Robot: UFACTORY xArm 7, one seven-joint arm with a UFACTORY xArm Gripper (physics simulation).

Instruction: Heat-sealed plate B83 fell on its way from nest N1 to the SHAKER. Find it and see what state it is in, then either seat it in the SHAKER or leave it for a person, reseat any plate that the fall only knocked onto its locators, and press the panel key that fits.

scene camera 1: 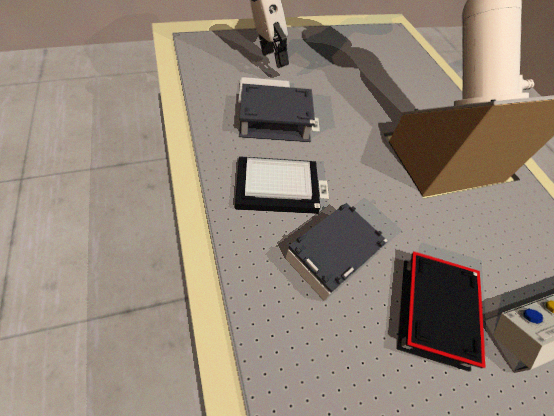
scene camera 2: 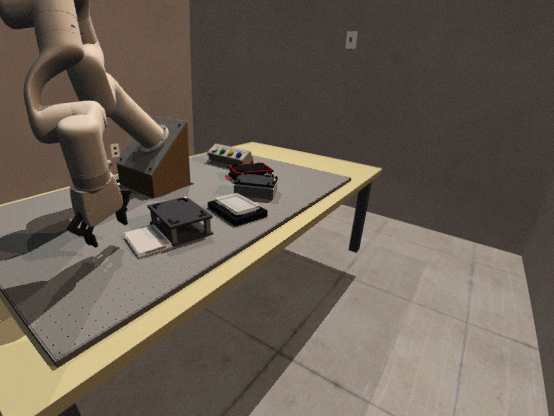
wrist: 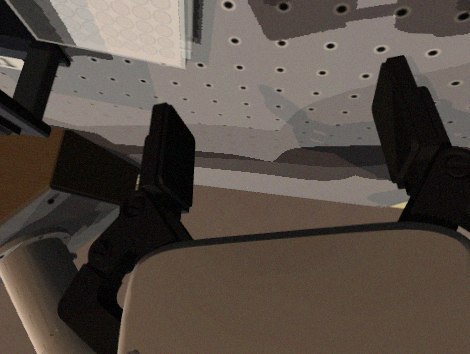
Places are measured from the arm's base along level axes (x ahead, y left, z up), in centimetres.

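Pixels of known places: gripper, fingertip midpoint: [scene camera 1: 275, 59] [scene camera 2: 108, 233] [wrist: 273, 103]; arm's base at its link origin: [scene camera 1: 489, 102] [scene camera 2: 154, 139] [wrist: 29, 249].
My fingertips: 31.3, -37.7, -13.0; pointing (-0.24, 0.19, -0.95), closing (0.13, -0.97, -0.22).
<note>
Ahead of a thing's pixels: the offset from my fingertips to its middle, as dx, dy, dz. "spot": to the spot under its first point.
A white plate @[+4.6, +7.5, -3.6] [scene camera 1: 265, 81] [scene camera 2: 146, 240] [wrist: 130, 25] lies low beside the dark raised stand [scene camera 1: 277, 104] [scene camera 2: 180, 211], partly hidden by it in scene camera 1. Faint round wells and a clear edge show in the wrist view; its label and seal state cannot be told. Another white plate @[+9.8, +37.0, -1.0] [scene camera 1: 278, 178] [scene camera 2: 237, 204] sits on a black nest @[+9.8, +37.0, -3.0] [scene camera 1: 277, 205] [scene camera 2: 246, 216]. A dark-topped box with corner locators @[spot: +4.9, +54.7, +1.2] [scene camera 1: 337, 245] [scene camera 2: 255, 189], possibly the SHAKER, stands turned and without a plate. My gripper [scene camera 1: 275, 57] [scene camera 2: 107, 232] [wrist: 273, 103] is open and empty, above the mat beyond the first plate.
A red-edged black tray @[-9.5, +68.5, -2.0] [scene camera 1: 445, 310] [scene camera 2: 250, 169] stands near the key panel @[-28.6, +76.5, -0.1] [scene camera 1: 525, 345] [scene camera 2: 230, 158], which has blue @[-21.0, +74.4, +2.1] [scene camera 1: 533, 316] [scene camera 2: 239, 155], yellow @[-26.0, +74.3, +2.1] [scene camera 1: 551, 305] [scene camera 2: 230, 153], green @[-31.0, +74.3, +2.1] [scene camera 2: 222, 151] and pale keys. The arm's brown wedge base [scene camera 1: 465, 150] [scene camera 2: 172, 165] stands across from the raised stand.
</note>
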